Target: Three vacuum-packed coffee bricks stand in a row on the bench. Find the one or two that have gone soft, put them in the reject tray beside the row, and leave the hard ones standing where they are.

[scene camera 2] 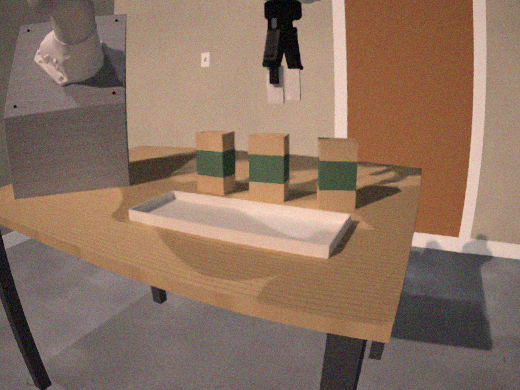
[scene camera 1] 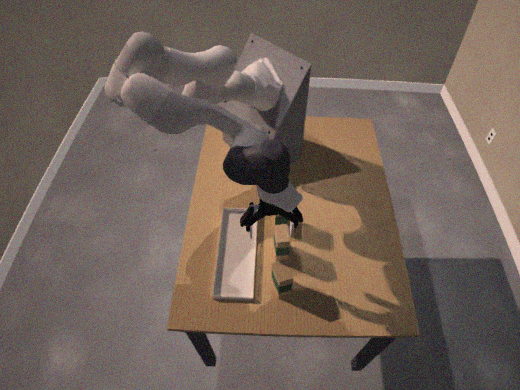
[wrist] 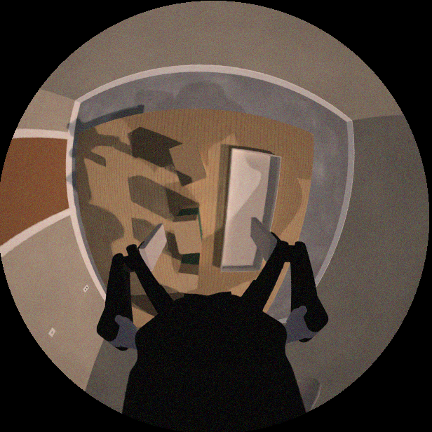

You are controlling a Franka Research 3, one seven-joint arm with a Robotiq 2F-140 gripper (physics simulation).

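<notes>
Three tan coffee bricks with green bands stand upright in a row. In scene camera 2 they are the left brick [scene camera 2: 215, 162], the middle brick [scene camera 2: 268, 167] and the right brick [scene camera 2: 337, 173]. In the wrist view one green band [wrist: 189, 212] and another green band [wrist: 190, 258] show; which bricks they belong to is unclear. Softness cannot be told by sight. The white reject tray [scene camera 1: 235, 265] [scene camera 2: 225, 235] [wrist: 245, 200] lies beside the row and looks empty. My gripper [scene camera 1: 272, 230] [scene camera 2: 284, 90] [wrist: 207, 229] is open and empty, above the brick tops. It partly hides the brick nearest the robot base in scene camera 1.
The wooden bench [scene camera 1: 300, 317] [scene camera 2: 225, 275] carries the row and the tray. The grey robot pedestal [scene camera 1: 270, 55] [scene camera 2: 70, 145] stands at the bench's far end in scene camera 1. Long shadows fall across the bench beside the bricks, on the side away from the tray.
</notes>
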